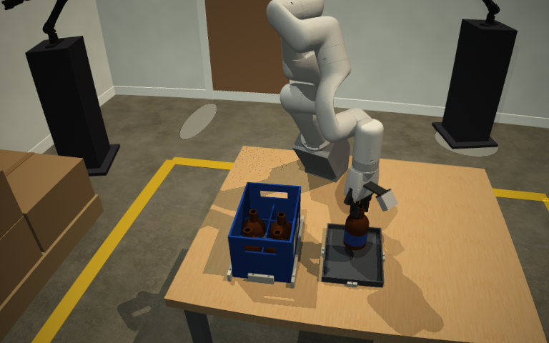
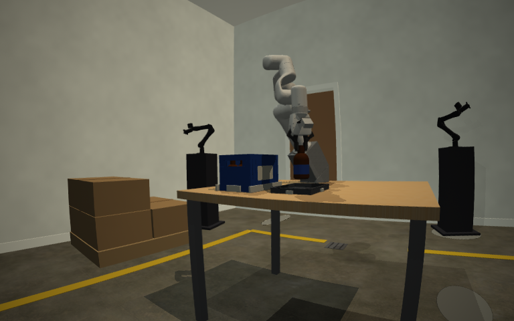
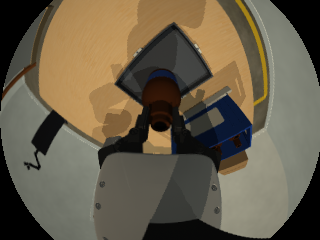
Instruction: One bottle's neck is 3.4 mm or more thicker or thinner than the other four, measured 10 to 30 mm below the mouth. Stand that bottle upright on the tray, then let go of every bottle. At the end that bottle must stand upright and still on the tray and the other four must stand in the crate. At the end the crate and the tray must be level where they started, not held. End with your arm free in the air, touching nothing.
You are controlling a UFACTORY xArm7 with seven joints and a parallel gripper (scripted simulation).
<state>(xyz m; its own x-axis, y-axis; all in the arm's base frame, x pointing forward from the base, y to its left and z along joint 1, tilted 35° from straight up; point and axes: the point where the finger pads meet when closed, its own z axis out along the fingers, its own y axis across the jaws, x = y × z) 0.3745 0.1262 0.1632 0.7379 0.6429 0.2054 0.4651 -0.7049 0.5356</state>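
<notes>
The brown bottle lies 70 mm below my hand. Round my hand: glass bottle: 320 mm to the right, 120 mm below, 70 mm behind; then dark tray: 190 mm below; then blue crate: 280 mm to the right, 120 mm below, 60 mm behind.
</notes>
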